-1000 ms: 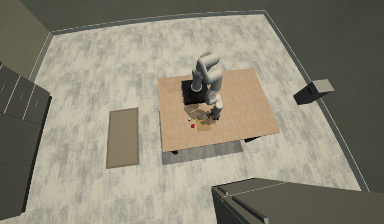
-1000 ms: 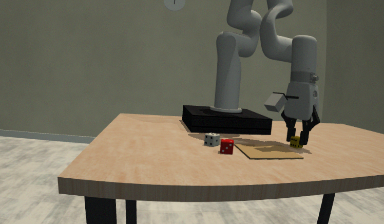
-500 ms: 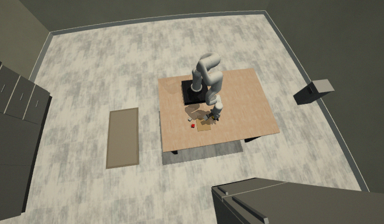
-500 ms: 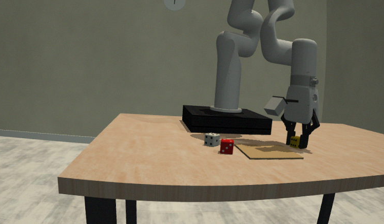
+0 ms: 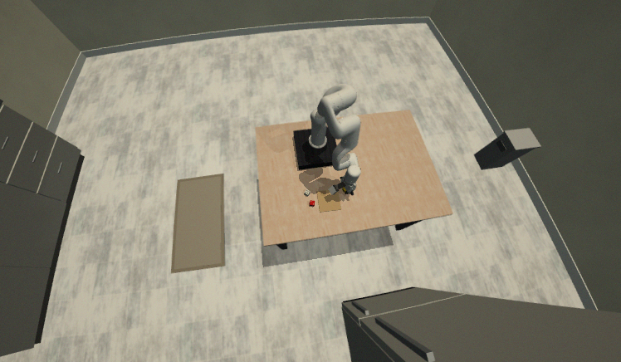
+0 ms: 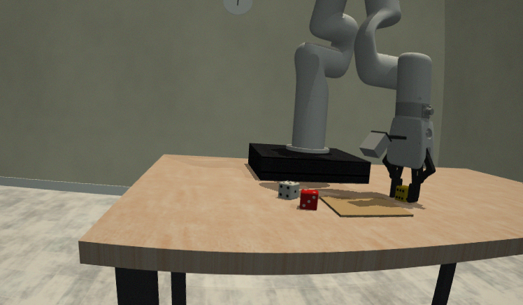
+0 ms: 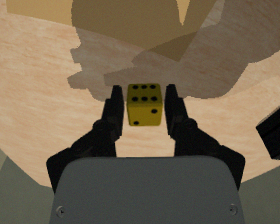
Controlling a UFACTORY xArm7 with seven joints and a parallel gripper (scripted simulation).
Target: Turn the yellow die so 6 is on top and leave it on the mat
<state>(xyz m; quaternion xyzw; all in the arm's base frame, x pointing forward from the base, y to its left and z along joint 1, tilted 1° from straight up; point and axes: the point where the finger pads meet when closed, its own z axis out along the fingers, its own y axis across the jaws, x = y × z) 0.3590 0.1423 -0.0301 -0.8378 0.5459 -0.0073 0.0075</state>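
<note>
Now: hand 1 cm above the yellow die. Round my hand: white die: 25 cm to the right, 1 cm below; red die: 7 cm ahead, 23 cm to the right, 1 cm below; tan mat: 6 cm ahead, 11 cm to the right, 2 cm below.
</note>
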